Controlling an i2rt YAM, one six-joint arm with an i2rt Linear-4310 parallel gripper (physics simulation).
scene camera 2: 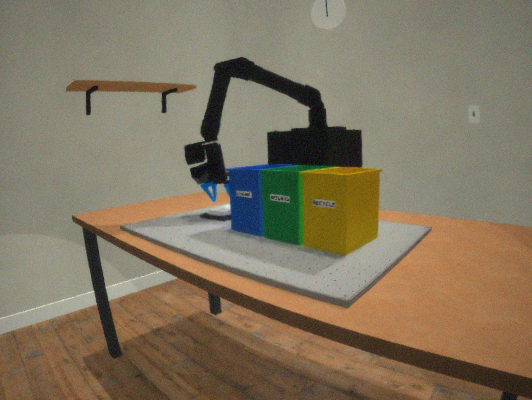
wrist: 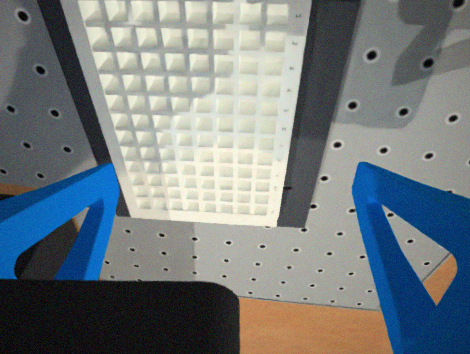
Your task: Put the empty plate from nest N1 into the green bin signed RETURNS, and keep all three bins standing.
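Labels:
There is a blue bin (scene camera 2: 245,183), 92 cm from the lens. A yellow bin (scene camera 2: 340,205) is 73 cm from the lens, and the marked spots on the blue bin and the yellow bin are 30 cm apart.

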